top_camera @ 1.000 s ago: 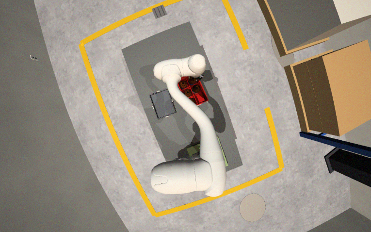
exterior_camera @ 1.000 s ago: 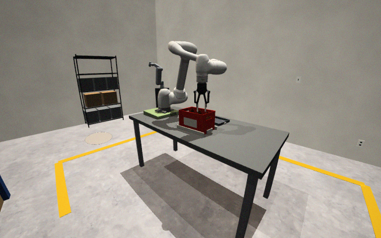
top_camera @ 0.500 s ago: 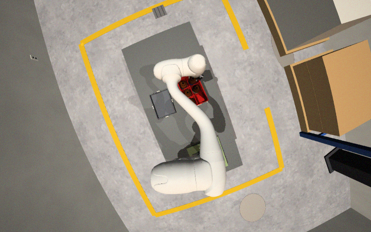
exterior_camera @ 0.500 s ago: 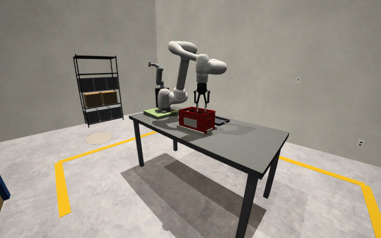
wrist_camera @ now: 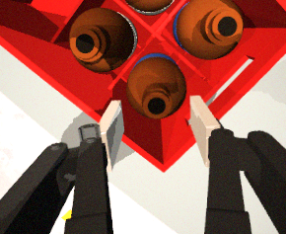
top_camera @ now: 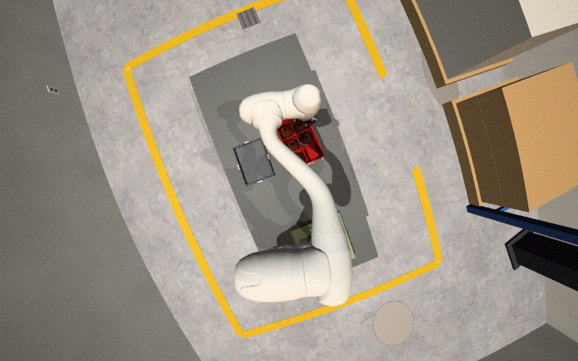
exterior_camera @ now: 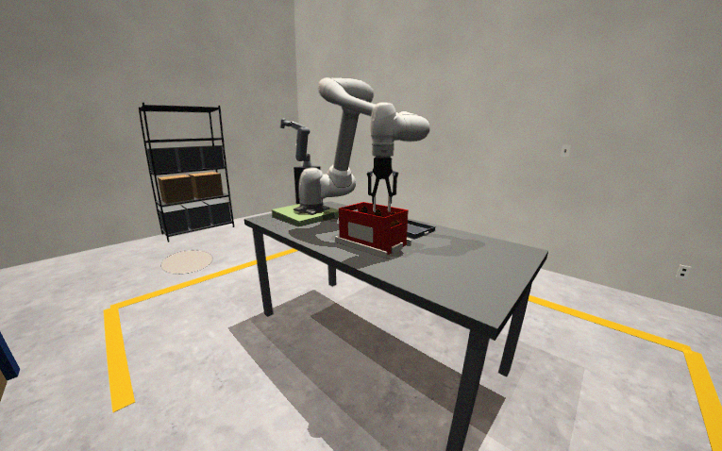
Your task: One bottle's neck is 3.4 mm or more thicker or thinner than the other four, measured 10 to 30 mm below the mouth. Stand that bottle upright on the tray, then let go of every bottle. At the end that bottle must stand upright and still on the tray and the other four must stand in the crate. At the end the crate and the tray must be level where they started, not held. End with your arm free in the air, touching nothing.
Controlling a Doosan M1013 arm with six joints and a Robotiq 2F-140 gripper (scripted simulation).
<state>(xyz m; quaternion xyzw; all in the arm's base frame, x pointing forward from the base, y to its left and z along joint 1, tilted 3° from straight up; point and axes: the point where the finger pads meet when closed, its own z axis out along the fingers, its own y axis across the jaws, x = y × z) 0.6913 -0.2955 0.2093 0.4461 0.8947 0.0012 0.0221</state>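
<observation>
Now: the red crate 80 mm behind my hand, 60 mm to the left of it and 130 mm below it. Round my hand: dark grey tray: 30 mm behind, 360 mm to the left, 200 mm below.
</observation>
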